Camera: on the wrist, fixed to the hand. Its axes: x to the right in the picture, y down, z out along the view.
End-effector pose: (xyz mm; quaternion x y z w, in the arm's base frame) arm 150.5 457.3 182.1 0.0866 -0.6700 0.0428 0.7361
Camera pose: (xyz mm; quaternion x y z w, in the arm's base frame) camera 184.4 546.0 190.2 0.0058 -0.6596 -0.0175 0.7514
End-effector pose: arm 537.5 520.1 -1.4 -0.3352 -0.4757 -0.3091 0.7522
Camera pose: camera 628.6 527.7 -28.1 -0.4081 -0.4271 -0.3546 0.7247
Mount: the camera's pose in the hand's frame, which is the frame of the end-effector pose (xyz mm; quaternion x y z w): 6.7 81.5 -48.9 -0.1007 0.0162 0.0082 0.9948
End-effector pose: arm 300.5 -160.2 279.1 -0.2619 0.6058 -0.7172 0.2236
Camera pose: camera 264.0 -141.2 193.1 -0.2665 0.6806 -0.6549 0.1921
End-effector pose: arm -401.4 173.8 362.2 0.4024 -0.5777 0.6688 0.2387
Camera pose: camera -481.9 202.2 319.9 0.3607 -0.6415 0.6156 0.2819
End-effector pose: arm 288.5 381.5 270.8 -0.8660 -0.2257 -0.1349 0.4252
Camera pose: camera 333.4 300.6 248.0 -0.9040 -0.1970 -0.1675 0.3405
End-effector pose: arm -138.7 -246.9 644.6 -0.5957 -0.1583 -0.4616 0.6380
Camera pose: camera -88.8 -305.0 587.9 -0.6506 -0.0958 -0.4795 0.5810
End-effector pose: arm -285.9 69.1 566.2 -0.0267 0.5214 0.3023 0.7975
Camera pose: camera -365.5 121.1 560.5 -0.1075 0.5014 0.3593 0.7797
